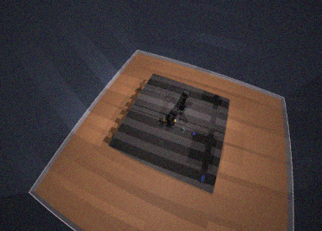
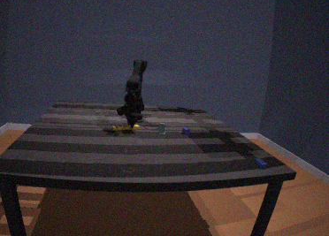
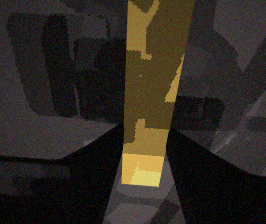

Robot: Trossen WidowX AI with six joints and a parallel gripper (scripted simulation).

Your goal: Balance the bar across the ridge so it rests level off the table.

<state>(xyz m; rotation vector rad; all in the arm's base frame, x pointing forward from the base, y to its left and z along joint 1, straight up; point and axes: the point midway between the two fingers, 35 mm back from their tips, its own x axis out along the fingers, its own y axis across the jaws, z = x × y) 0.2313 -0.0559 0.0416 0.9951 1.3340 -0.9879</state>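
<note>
The blue cube is 320 mm to the left of my gripper tip, 60 mm ahead of it and 10 mm above it. From my gripper tip the other things lie so: yellow bar (30 mm to the right, 10 mm ahead).
</note>
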